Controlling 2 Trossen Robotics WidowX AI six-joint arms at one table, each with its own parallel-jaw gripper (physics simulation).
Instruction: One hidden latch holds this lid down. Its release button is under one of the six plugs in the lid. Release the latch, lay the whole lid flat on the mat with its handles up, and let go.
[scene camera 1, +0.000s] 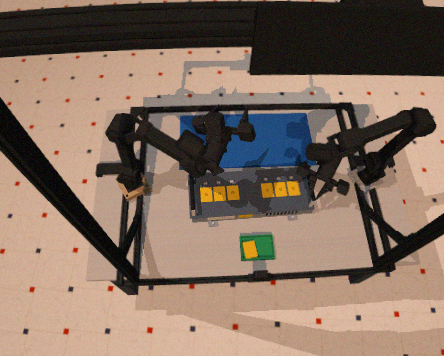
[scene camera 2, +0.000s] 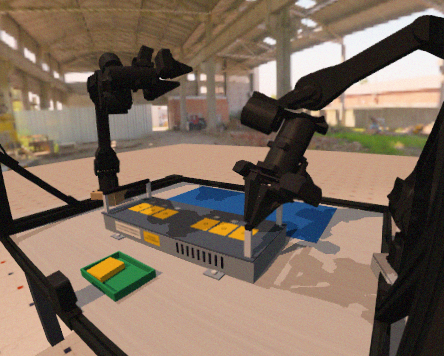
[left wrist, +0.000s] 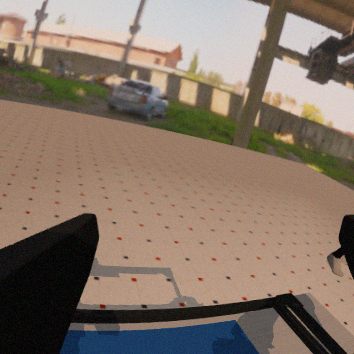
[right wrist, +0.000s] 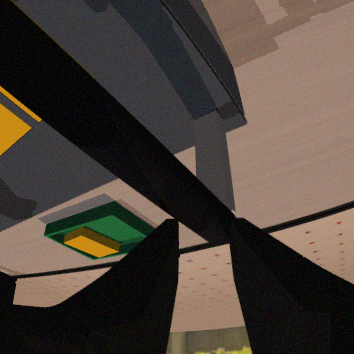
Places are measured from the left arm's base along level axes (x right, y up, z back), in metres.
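Where they show: left gripper, fingertip midpoint: (scene camera 1: 232, 106) (scene camera 2: 185, 77) (left wrist: 225, 229); right gripper, fingertip midpoint: (scene camera 1: 313, 197) (scene camera 2: 249, 223) (right wrist: 204, 229); left arm's base, origin of the base link: (scene camera 1: 132, 182); right arm's base, origin of the base link: (scene camera 1: 367, 176).
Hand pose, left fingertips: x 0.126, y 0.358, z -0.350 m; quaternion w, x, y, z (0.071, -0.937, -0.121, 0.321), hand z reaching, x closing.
Each offset is from my left fingertips to the top centre of the thing. "spot": to the spot under its first point. Level surfaces: height alone.
The dark grey lid (scene camera 1: 250, 200) (scene camera 2: 182, 222) (right wrist: 125, 55) lies level on its box. Six yellow plugs sit in it, a left group @(dx +0.085, dy -0.355, dz +0.092 m) (scene camera 1: 219, 193) (scene camera 2: 153, 210) and a right group @(dx +0.187, dy -0.355, dz -0.114 m) (scene camera 1: 280, 189) (scene camera 2: 223, 229). The lid's left handle @(spot: dx +0.049, dy -0.302, dz +0.178 m) (scene camera 2: 127, 187) stands free. My right gripper (scene camera 1: 314, 196) (scene camera 2: 248, 226) (right wrist: 204, 229) is shut on the right handle @(spot: dx +0.256, dy -0.295, dz -0.196 m) (right wrist: 125, 150), near the bar's front end. My left gripper (scene camera 2: 185, 76) (left wrist: 225, 229) is open and empty, high above the table. The blue mat @(dy -0.403 m) (scene camera 1: 270, 125) (scene camera 2: 315, 215) (left wrist: 165, 340) lies behind the box. No latch or button shows.
A green tray @(dx +0.321, dy -0.388, dz +0.078 m) (scene camera 1: 265, 245) (scene camera 2: 135, 277) (right wrist: 120, 227) with a yellow block @(dx +0.315, dy -0.388, dz +0.105 m) (scene camera 1: 249, 249) (scene camera 2: 106, 269) (right wrist: 90, 243) stands in front of the box. A black frame (scene camera 1: 200, 280) (scene camera 2: 90, 325) surrounds the table. My left arm reaches over part of the mat.
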